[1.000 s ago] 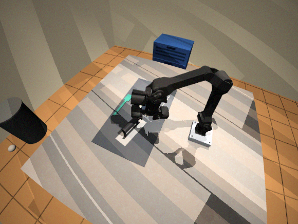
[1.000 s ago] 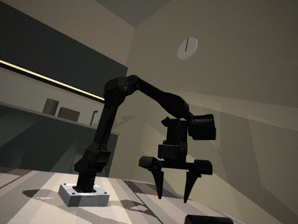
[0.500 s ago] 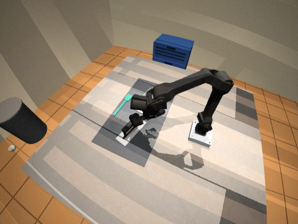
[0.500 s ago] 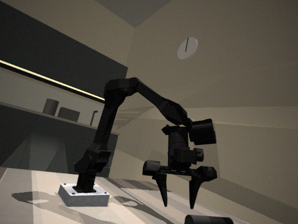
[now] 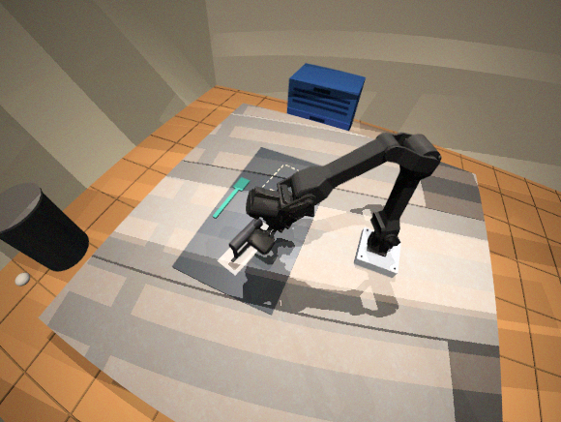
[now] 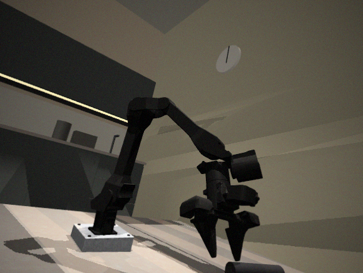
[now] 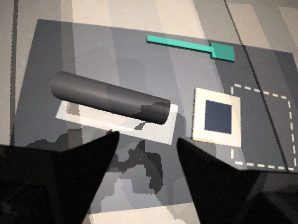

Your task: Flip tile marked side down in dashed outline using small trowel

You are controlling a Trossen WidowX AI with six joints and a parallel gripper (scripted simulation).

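My gripper tip is 50 mm short of the grey mat, 120 mm to the left of it and 100 mm above it. Round my gripper tip: tan square tile 30 mm ahead, 160 mm to the right, 80 mm below; teal trowel 190 mm ahead, 140 mm to the right, 80 mm below.
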